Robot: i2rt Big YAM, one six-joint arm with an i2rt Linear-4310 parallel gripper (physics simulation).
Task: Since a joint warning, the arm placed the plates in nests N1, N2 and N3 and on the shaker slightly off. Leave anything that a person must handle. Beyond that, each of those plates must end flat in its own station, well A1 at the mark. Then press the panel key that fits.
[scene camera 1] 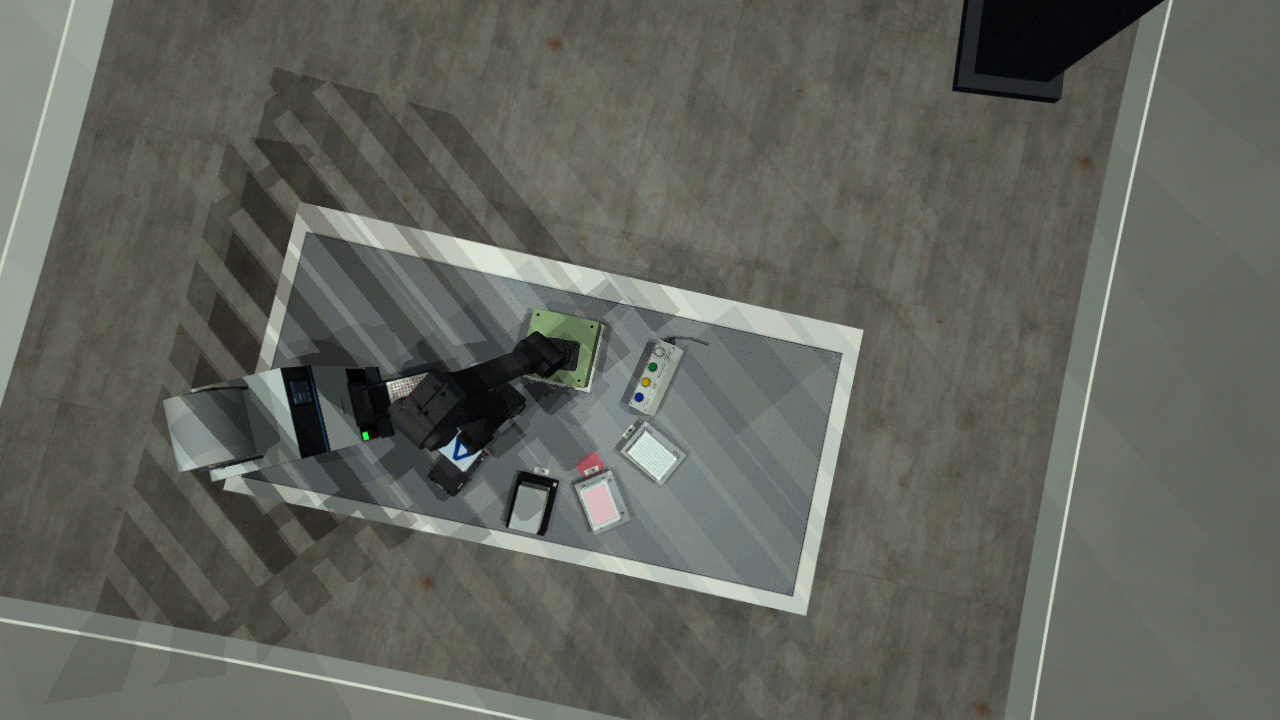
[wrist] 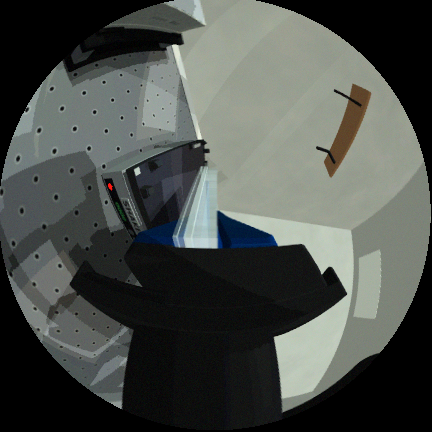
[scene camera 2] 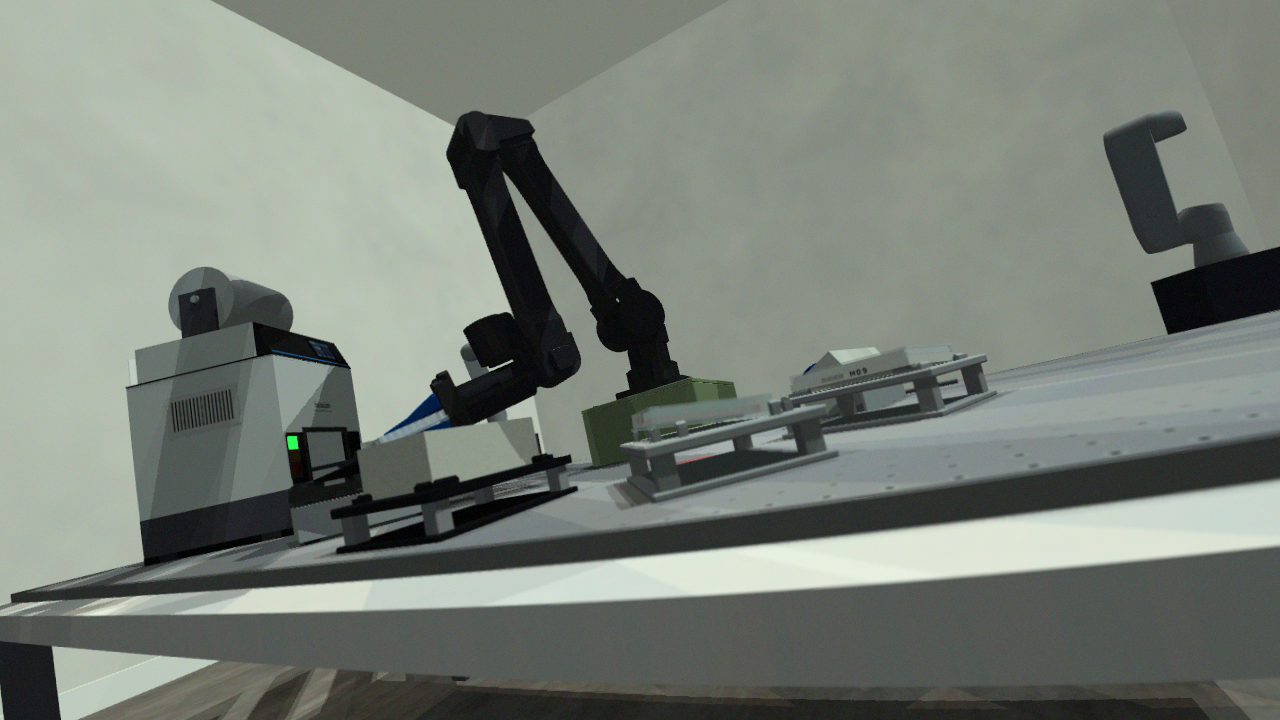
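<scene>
Shaker unit [wrist: 149, 189], [scene camera 1: 478, 456]: one and the same spot on it.
</scene>
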